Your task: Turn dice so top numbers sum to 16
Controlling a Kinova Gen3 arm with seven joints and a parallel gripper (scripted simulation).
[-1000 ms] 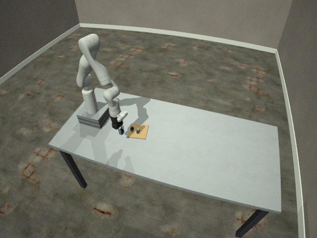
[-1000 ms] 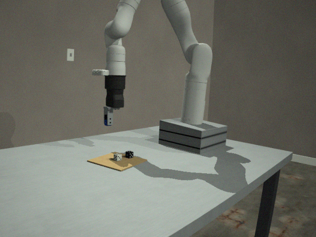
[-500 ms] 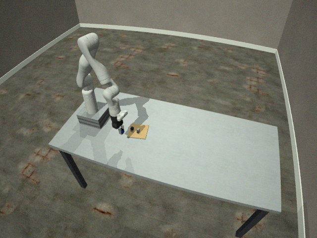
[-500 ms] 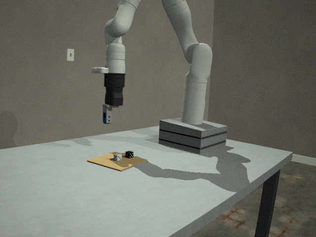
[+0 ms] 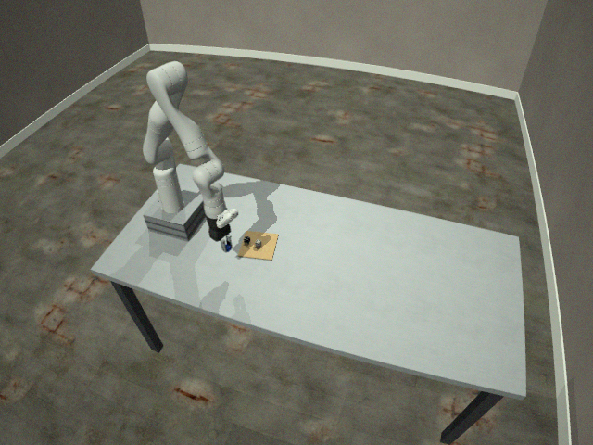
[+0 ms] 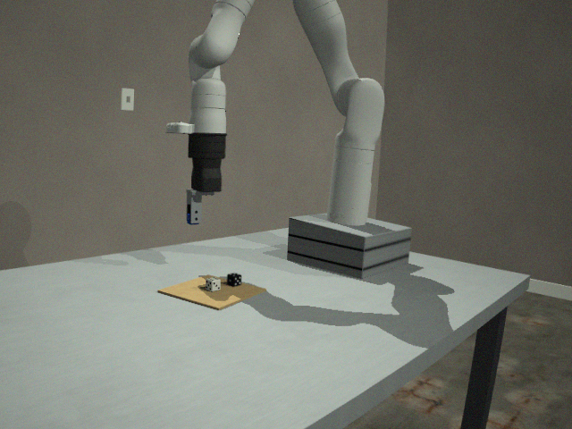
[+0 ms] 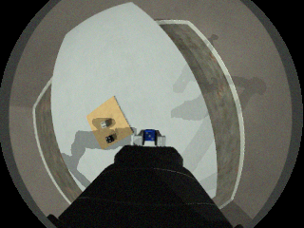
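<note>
Now: the black die 140 mm to the left of my hand, 110 mm below it and 10 mm ahead of it. From my hand the other things lie so: tan mat 130 mm to the left, 120 mm below, 70 mm ahead; white die 140 mm to the left, 110 mm below, 70 mm ahead; blue die 10 mm below.
</note>
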